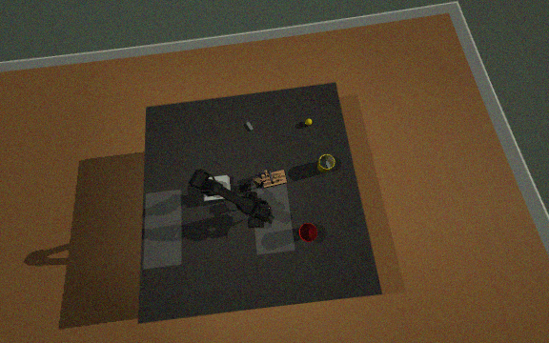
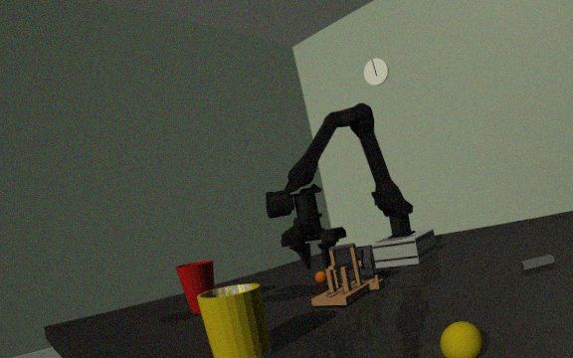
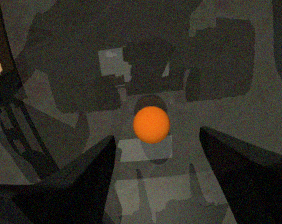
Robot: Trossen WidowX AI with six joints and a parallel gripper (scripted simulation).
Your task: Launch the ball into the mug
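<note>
The orange ball lies 2 cm below my gripper tip. Also, from my gripper tip: yellow mug: 46 cm ahead, 18 cm to the left, 1 cm below; red mug: 26 cm ahead, 18 cm to the right, 1 cm below; wooden catapult: 18 cm to the left, 11 cm ahead, 1 cm above.
</note>
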